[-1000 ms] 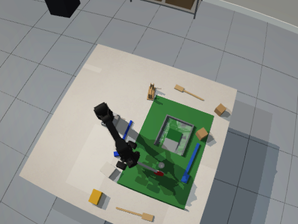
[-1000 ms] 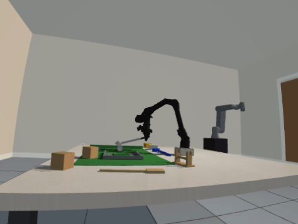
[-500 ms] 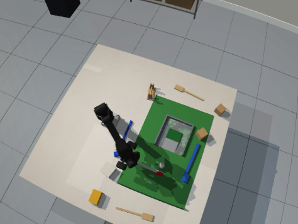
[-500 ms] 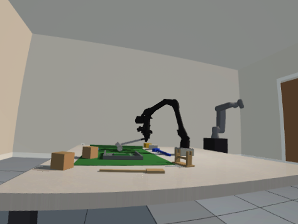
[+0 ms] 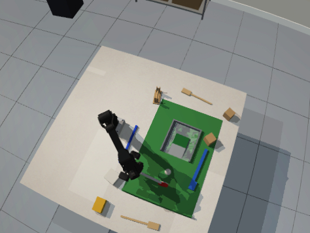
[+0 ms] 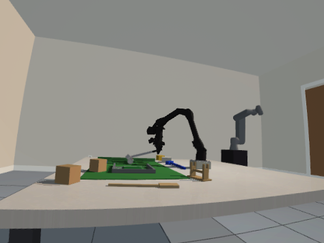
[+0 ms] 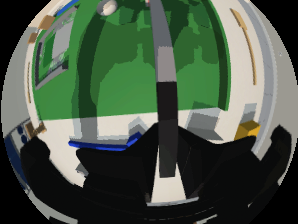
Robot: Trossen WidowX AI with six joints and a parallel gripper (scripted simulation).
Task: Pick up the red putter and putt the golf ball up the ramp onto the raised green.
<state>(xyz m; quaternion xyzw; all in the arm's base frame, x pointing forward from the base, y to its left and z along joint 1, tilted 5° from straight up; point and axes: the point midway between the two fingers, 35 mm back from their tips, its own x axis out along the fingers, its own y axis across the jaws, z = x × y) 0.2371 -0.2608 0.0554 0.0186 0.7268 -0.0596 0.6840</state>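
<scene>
Now: gripper tip 120 mm short of the red putter and 10 mm to the left of it. From my gripper tip the other things lie so: white golf ball (230 mm ahead, 70 mm to the left, 50 mm below); then yellow block (280 mm to the right, 120 mm behind, 50 mm below); then white block (110 mm behind, 80 mm to the right, 50 mm below).
</scene>
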